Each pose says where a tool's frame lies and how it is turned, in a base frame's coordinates. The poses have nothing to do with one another.
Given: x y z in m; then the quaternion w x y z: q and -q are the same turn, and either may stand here.
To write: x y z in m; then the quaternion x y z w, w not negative. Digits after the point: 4 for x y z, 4 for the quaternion.
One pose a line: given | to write
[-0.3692 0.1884 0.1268 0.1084 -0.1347 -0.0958 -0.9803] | [-0.3692 0.1884 0.1268 -0.1347 -0.0958 -0.9803 0.1084]
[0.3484 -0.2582 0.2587 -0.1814 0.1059 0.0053 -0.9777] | [0.3484 -0.2582 0.2587 -0.1059 -0.0053 0.9777 0.1814]
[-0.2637 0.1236 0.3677 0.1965 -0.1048 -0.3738 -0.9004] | [-0.2637 0.1236 0.3677 -0.1048 -0.3738 -0.9004 0.1965]
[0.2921 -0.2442 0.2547 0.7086 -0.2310 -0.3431 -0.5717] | [0.2921 -0.2442 0.2547 -0.2310 -0.3431 -0.5717 0.7086]
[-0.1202 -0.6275 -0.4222 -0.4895 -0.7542 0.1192 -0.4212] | [-0.1202 -0.6275 -0.4222 0.7542 -0.1192 0.4212 0.4895]
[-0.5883 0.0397 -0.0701 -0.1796 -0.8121 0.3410 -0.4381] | [-0.5883 0.0397 -0.0701 0.8121 -0.3410 0.4381 0.1796]
